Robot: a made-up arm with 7 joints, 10 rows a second.
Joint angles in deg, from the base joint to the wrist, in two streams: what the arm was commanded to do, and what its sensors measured. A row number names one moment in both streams.
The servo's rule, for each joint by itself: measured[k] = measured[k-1] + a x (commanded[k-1-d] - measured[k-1]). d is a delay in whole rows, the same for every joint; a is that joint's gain. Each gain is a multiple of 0.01, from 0.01 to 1. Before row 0 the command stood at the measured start. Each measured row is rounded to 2 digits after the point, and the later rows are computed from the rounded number. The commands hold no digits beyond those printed.
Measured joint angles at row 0:
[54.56, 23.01, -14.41, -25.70, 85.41, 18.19, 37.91]
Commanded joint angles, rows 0 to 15:
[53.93, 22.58, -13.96, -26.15, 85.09, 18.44, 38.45]
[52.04, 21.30, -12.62, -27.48, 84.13, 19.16, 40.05]
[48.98, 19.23, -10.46, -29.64, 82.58, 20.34, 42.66]
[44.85, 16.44, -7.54, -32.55, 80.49, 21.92, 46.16]
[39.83, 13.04, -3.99, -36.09, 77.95, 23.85, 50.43]
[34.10, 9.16, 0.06, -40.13, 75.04, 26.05, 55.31]
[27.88, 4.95, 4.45, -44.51, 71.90, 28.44, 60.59]
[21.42, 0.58, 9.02, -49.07, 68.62, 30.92, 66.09]
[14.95, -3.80, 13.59, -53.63, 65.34, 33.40, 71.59]
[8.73, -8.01, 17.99, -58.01, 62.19, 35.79, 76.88]
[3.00, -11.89, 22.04, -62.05, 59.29, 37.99, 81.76]
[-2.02, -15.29, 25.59, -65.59, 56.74, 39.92, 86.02]
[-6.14, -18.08, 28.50, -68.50, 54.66, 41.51, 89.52]
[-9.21, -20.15, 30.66, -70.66, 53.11, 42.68, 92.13]
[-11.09, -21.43, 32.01, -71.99, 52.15, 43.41, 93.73]
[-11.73, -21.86, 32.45, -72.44, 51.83, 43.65, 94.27]
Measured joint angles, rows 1 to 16:
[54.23, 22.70, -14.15, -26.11, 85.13, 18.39, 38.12]
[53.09, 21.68, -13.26, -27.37, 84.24, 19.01, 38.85]
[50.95, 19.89, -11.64, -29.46, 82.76, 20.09, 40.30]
[47.78, 17.37, -9.26, -32.30, 80.74, 21.57, 42.53]
[43.65, 14.21, -6.20, -35.79, 78.26, 23.42, 45.53]
[38.68, 10.52, -2.57, -39.78, 75.39, 25.55, 49.25]
[33.06, 6.45, 1.50, -44.13, 72.28, 27.89, 53.56]
[27.01, 2.16, 5.86, -48.67, 69.02, 30.34, 58.32]
[20.74, -2.19, 10.34, -53.23, 65.74, 32.82, 63.36]
[14.49, -6.44, 14.78, -57.63, 62.58, 35.23, 68.50]
[8.52, -10.42, 18.99, -61.70, 59.65, 37.47, 73.54]
[3.04, -13.98, 22.82, -65.28, 57.06, 39.45, 78.28]
[-1.73, -16.97, 26.11, -68.24, 54.92, 41.12, 82.55]
[-5.62, -19.29, 28.75, -70.47, 53.31, 42.38, 86.19]
[-8.46, -20.85, 30.64, -71.87, 52.28, 43.21, 89.06]
[-10.16, -21.59, 31.69, -72.39, 51.88, 43.57, 91.04]
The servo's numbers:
d 0
a 0.52 0.73 0.58 0.92 0.89 0.81 0.38

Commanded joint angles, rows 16 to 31:
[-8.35, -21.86, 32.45, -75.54, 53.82, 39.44, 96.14]
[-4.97, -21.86, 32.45, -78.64, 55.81, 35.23, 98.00]
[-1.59, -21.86, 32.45, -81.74, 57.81, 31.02, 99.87]
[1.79, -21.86, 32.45, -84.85, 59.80, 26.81, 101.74]
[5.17, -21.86, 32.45, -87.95, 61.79, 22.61, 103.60]
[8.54, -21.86, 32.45, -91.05, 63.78, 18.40, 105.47]
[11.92, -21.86, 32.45, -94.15, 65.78, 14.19, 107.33]
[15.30, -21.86, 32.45, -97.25, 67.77, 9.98, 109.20]
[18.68, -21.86, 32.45, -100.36, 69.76, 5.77, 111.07]
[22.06, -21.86, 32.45, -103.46, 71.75, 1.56, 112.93]
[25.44, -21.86, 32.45, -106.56, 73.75, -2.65, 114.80]
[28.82, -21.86, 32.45, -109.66, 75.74, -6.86, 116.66]
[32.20, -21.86, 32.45, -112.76, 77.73, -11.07, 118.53]
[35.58, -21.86, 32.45, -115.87, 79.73, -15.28, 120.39]
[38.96, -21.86, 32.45, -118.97, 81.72, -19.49, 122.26]
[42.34, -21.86, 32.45, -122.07, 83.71, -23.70, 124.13]
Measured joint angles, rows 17 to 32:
[-9.22, -21.79, 32.13, -75.29, 53.61, 40.22, 92.98]
[-7.01, -21.84, 32.32, -78.37, 55.57, 36.18, 94.89]
[-4.19, -21.85, 32.40, -81.47, 57.56, 32.00, 96.78]
[-1.08, -21.86, 32.43, -84.58, 59.55, 27.80, 98.66]
[2.17, -21.86, 32.44, -87.68, 61.54, 23.60, 100.54]
[5.48, -21.86, 32.45, -90.78, 63.53, 19.39, 102.41]
[8.83, -21.86, 32.45, -93.88, 65.53, 15.18, 104.28]
[12.19, -21.86, 32.45, -96.98, 67.52, 10.97, 106.15]
[15.56, -21.86, 32.45, -100.09, 69.51, 6.76, 108.02]
[18.94, -21.86, 32.45, -103.19, 71.50, 2.55, 109.89]
[22.32, -21.86, 32.45, -106.29, 73.50, -1.66, 111.76]
[25.70, -21.86, 32.45, -109.39, 75.49, -5.87, 113.62]
[29.08, -21.86, 32.45, -112.49, 77.48, -10.08, 115.49]
[32.46, -21.86, 32.45, -115.60, 79.48, -14.29, 117.35]
[35.84, -21.86, 32.45, -118.70, 81.47, -18.50, 119.22]
[39.22, -21.86, 32.45, -121.80, 83.46, -22.71, 121.09]

